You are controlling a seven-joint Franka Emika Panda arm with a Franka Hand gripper.
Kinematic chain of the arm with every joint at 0, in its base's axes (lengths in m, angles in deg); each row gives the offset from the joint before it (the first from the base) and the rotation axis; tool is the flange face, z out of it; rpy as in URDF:
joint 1: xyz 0 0 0.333 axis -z
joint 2: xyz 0 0 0 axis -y
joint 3: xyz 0 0 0.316 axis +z
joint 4: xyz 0.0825 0 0 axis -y
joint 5: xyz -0.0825 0 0.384 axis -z
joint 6: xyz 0 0 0 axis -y
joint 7: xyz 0.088 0 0 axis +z
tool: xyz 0 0 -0.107 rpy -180 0 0
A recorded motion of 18 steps. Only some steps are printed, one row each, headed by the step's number.
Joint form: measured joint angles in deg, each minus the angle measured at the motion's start. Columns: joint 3, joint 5, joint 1, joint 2, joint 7, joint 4, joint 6.
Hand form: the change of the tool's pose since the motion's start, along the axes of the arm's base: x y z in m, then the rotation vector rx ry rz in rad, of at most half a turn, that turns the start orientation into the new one. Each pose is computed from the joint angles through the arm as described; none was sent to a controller.
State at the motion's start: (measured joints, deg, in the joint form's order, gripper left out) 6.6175 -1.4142 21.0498 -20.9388 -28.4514 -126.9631 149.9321
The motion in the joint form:
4: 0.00 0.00 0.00 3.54 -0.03 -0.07 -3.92
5: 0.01 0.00 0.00 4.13 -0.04 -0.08 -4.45
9: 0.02 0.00 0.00 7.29 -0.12 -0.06 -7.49
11: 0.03 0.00 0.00 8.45 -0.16 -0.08 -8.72
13: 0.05 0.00 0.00 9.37 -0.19 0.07 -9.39
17: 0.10 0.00 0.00 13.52 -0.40 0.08 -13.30
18: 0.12 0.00 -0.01 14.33 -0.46 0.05 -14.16
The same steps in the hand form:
4: -0.0012 0.0001 0.0274 -0.0031 0.0092 0.0031
5: -0.0013 0.0002 0.0322 -0.0041 0.0087 0.0035
9: -0.0026 0.0005 0.0578 -0.0095 0.0079 0.0046
11: -0.0038 0.0009 0.0668 -0.0109 0.0100 0.0050
13: -0.0033 0.0009 0.0756 -0.0141 0.0037 0.0052
17: -0.0081 0.0028 0.1090 -0.0216 0.0018 0.0049
18: -0.0096 0.0035 0.1151 -0.0225 0.0035 0.0048

